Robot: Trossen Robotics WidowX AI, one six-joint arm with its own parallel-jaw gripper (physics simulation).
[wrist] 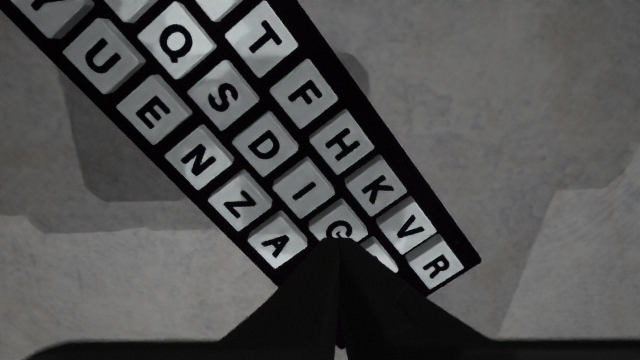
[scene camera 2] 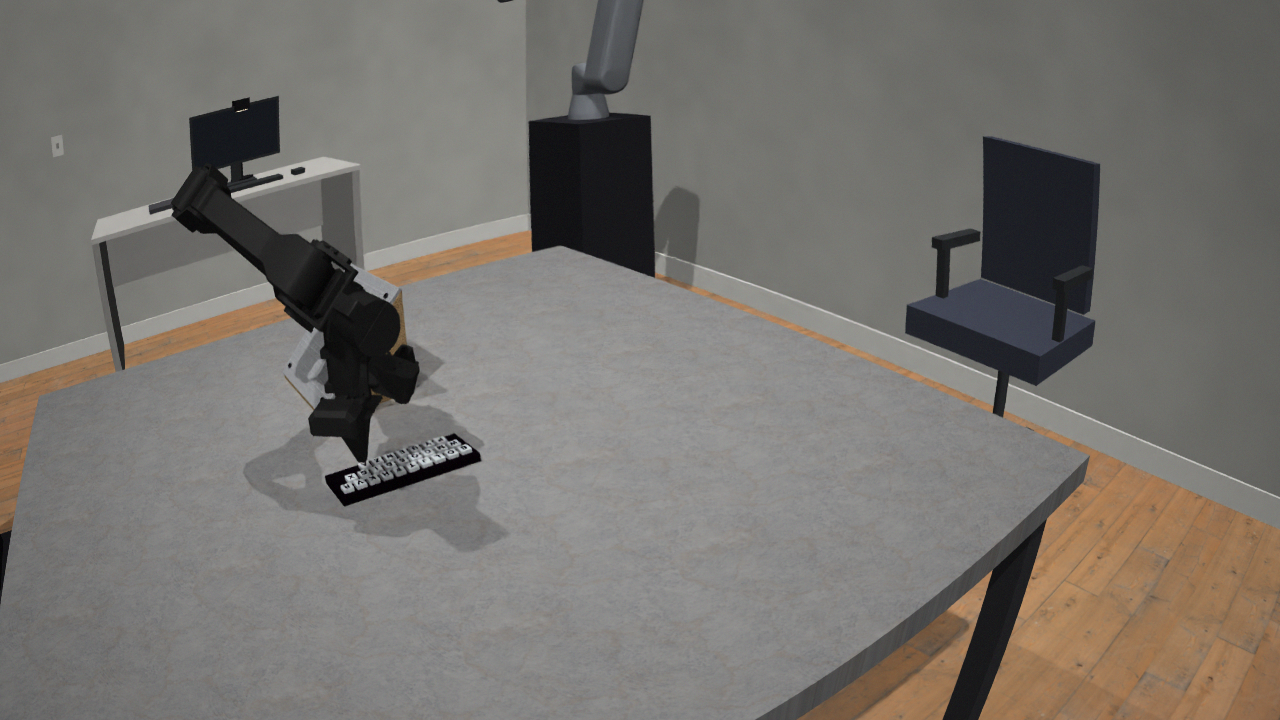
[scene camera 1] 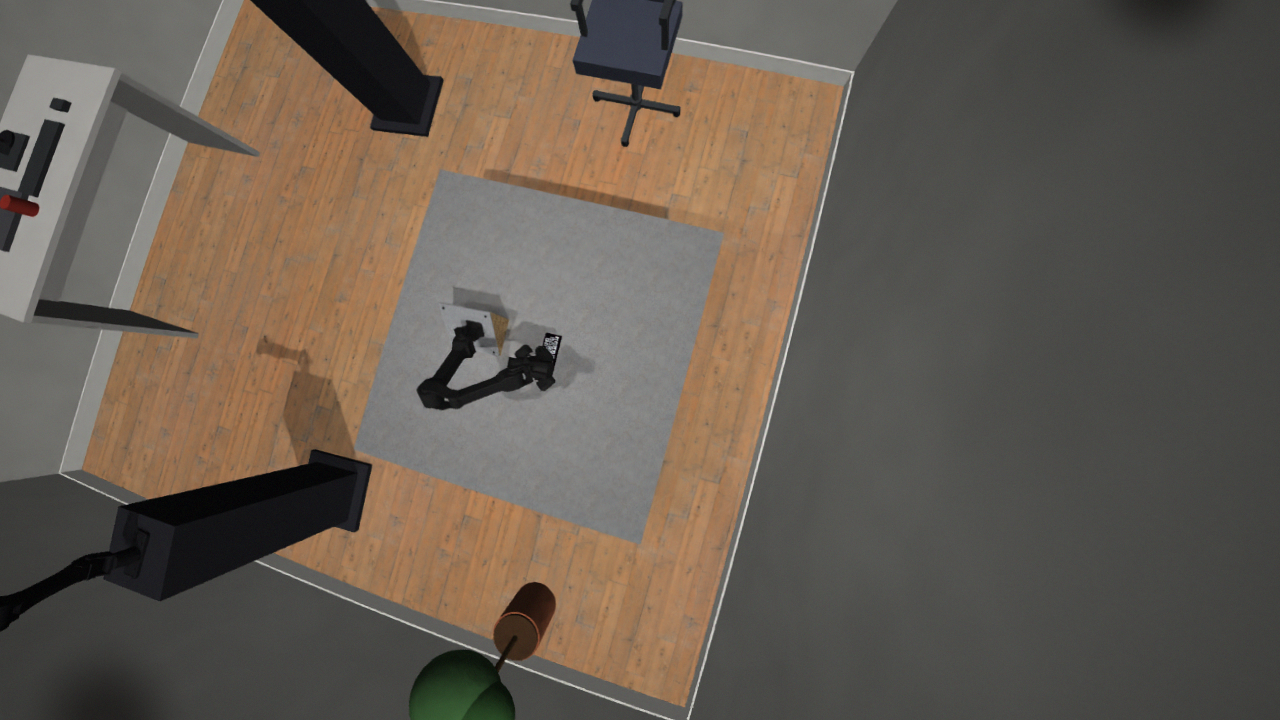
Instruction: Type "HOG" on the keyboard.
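Seen in the pictures: gripper, between the fingertips: [wrist: 336, 251] [scene camera 2: 362, 461]; arm's base, origin of its link: [scene camera 1: 475, 328].
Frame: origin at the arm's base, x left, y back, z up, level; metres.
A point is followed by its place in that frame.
Note:
The black keyboard [scene camera 1: 552, 343] @[x 0.004, y -0.291, z -0.082 m] [scene camera 2: 402, 467] @[x -0.061, y -0.300, z -0.081 m] [wrist: 390, 155] @[x -0.101, y -0.310, z -0.086 m] with white letter keys lies flat on the grey table. My gripper [scene camera 2: 363, 459] @[x -0.107, y -0.280, z -0.067 m] [wrist: 336, 251] @[x -0.107, y -0.280, z -0.067 m] is shut and empty, fingers pointing down over one end of the keyboard. In the wrist view, its tips overlap the lower part of a key [wrist: 341, 227] @[x -0.109, y -0.283, z -0.081 m] whose letter looks like G or C; I cannot tell which, nor whether the tips touch it. The H key [wrist: 342, 143] @[x -0.086, y -0.301, z -0.081 m] shows up and slightly right of the tips, in the outer row beside F and K. Another key's letter is hidden by the right finger. No O key can be made out.
The arm's base is on a tilted light plate with a wooden wedge side [scene camera 1: 499, 333] @[x 0.001, y -0.077, z -0.047 m] near the keyboard, on the grey table [scene camera 1: 581, 259] @[x 0.376, y -0.330, z -0.097 m] [scene camera 2: 626, 537] @[x 0.064, y -0.556, z -0.097 m]. Away from the table stand an office chair [scene camera 1: 626, 53] [scene camera 2: 998, 322], dark pedestals [scene camera 1: 241, 528] [scene camera 2: 590, 192] and a white desk [scene camera 1: 80, 143].

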